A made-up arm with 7 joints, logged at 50 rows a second.
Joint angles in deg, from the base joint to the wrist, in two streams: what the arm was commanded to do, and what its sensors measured. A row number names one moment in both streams.
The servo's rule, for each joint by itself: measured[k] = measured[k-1] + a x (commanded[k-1-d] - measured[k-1]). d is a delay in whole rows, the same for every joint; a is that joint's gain. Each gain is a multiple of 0.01, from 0.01 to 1. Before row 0 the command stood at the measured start. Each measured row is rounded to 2 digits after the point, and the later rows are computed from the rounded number. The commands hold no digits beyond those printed.
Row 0, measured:
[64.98 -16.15 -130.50 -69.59 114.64 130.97 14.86]
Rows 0 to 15, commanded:
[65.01 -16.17 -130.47 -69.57 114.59 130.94 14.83]
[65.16 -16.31 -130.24 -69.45 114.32 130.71 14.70]
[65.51 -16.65 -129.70 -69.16 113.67 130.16 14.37]
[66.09 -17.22 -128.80 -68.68 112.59 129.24 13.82]
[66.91 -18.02 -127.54 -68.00 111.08 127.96 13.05]
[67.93 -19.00 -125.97 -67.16 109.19 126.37 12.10]
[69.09 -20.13 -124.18 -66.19 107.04 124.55 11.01]
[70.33 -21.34 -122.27 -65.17 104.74 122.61 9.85]
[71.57 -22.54 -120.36 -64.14 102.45 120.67 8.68]
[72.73 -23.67 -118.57 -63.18 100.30 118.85 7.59]
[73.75 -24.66 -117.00 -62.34 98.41 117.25 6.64]
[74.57 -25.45 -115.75 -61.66 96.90 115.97 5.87]
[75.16 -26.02 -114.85 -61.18 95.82 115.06 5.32]
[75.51 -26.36 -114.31 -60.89 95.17 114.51 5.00]
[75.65 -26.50 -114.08 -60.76 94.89 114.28 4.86]
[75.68 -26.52 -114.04 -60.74 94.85 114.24 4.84]
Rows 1 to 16, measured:
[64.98 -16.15 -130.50 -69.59 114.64 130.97 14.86]
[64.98 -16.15 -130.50 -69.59 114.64 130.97 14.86]
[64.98 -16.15 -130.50 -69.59 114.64 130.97 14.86]
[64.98 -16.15 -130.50 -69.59 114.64 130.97 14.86]
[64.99 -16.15 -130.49 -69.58 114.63 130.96 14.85]
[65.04 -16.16 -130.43 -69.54 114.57 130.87 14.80]
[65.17 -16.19 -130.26 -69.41 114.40 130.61 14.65]
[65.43 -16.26 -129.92 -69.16 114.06 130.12 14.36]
[65.84 -16.38 -129.37 -68.77 113.49 129.34 13.90]
[66.43 -16.56 -128.59 -68.22 112.67 128.27 13.27]
[67.17 -16.81 -127.58 -67.53 111.60 126.93 12.48]
[68.05 -17.13 -126.36 -66.73 110.30 125.37 11.56]
[69.04 -17.51 -124.98 -65.85 108.81 123.68 10.55]
[70.07 -17.94 -123.51 -64.94 107.19 121.94 9.51]
[71.10 -18.41 -122.01 -64.06 105.52 120.25 8.51]
[72.07 -18.90 -120.57 -63.24 103.88 118.71 7.59]
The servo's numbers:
d 4
a 0.28 0.07 0.23 0.34 0.19 0.36 0.35

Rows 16 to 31, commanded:
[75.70 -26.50 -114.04 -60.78 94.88 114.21 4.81]
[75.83 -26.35 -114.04 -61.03 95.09 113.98 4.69]
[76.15 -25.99 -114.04 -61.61 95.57 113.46 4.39]
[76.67 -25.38 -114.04 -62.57 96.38 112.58 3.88]
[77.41 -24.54 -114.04 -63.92 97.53 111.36 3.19]
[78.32 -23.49 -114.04 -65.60 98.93 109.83 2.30]
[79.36 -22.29 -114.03 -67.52 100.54 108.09 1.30]
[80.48 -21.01 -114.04 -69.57 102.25 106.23 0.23]
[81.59 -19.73 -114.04 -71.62 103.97 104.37 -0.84]
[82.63 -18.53 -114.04 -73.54 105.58 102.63 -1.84]
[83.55 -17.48 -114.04 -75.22 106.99 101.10 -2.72]
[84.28 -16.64 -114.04 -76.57 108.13 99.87 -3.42]
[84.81 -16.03 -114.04 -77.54 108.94 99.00 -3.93]
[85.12 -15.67 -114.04 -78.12 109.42 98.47 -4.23]
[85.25 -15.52 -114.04 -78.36 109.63 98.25 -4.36]
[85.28 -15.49 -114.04 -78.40 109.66 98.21 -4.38]
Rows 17 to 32, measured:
[72.94 -19.40 -119.25 -62.54 102.35 117.40 6.80]
[73.66 -19.89 -118.11 -61.98 100.99 116.36 6.17]
[74.22 -20.35 -117.18 -61.57 99.83 115.61 5.71]
[74.63 -20.78 -116.46 -61.29 98.88 115.12 5.41]
[74.93 -21.18 -115.90 -61.12 98.12 114.79 5.20]
[75.18 -21.54 -115.47 -61.09 97.54 114.50 5.02]
[75.45 -21.85 -115.14 -61.27 97.17 114.13 4.80]
[75.79 -22.10 -114.89 -61.71 97.02 113.57 4.48]
[76.24 -22.27 -114.69 -62.46 97.12 112.77 4.03]
[76.82 -22.36 -114.54 -63.53 97.46 111.71 3.42]
[77.53 -22.36 -114.42 -64.89 98.05 110.41 2.68]
[78.36 -22.27 -114.33 -66.48 98.85 108.91 1.82]
[79.26 -22.09 -114.26 -68.23 99.82 107.28 0.89]
[80.20 -21.84 -114.21 -70.04 100.91 105.61 -0.07]
[81.14 -21.53 -114.17 -71.80 102.07 103.99 -1.00]
[82.02 -21.19 -114.14 -73.42 103.22 102.51 -1.85]

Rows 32 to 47, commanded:
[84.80 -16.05 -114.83 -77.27 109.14 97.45 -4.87]
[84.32 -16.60 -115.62 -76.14 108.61 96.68 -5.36]
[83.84 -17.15 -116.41 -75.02 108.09 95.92 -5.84]
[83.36 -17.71 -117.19 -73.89 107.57 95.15 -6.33]
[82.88 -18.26 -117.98 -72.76 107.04 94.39 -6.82]
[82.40 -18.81 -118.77 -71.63 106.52 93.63 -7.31]
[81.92 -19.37 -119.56 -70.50 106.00 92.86 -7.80]
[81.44 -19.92 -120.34 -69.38 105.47 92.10 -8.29]
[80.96 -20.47 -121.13 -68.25 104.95 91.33 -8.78]
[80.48 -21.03 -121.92 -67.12 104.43 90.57 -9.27]
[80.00 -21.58 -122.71 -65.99 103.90 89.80 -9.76]
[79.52 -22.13 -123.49 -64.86 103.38 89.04 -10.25]
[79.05 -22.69 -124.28 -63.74 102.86 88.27 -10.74]
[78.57 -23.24 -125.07 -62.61 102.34 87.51 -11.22]
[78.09 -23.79 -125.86 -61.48 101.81 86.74 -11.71]
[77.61 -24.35 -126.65 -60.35 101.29 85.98 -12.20]
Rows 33 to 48, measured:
[82.80 -20.83 -114.12 -74.82 104.31 101.25 -2.58]
[83.45 -20.47 -114.10 -75.94 105.28 100.25 -3.16]
[83.95 -20.12 -114.09 -76.76 106.11 99.53 -3.58]
[84.32 -19.80 -114.08 -77.32 106.78 99.05 -3.86]
[84.45 -19.54 -114.25 -77.30 107.23 98.47 -4.21]
[84.41 -19.33 -114.57 -76.91 107.49 97.83 -4.61]
[84.25 -19.18 -114.99 -76.27 107.60 97.14 -5.04]
[84.00 -19.08 -115.50 -75.46 107.59 96.42 -5.49]
[83.69 -19.02 -116.07 -74.54 107.49 95.69 -5.96]
[83.33 -19.01 -116.69 -73.55 107.31 94.95 -6.43]
[82.94 -19.04 -117.35 -72.51 107.06 94.20 -6.91]
[82.52 -19.10 -118.04 -71.45 106.76 93.44 -7.39]
[82.08 -19.20 -118.75 -70.36 106.42 92.68 -7.88]
[81.63 -19.33 -119.48 -69.26 106.04 91.92 -8.37]
[81.17 -19.49 -120.22 -68.15 105.63 91.16 -8.86]
[80.71 -19.67 -120.97 -67.03 105.20 90.40 -9.35]

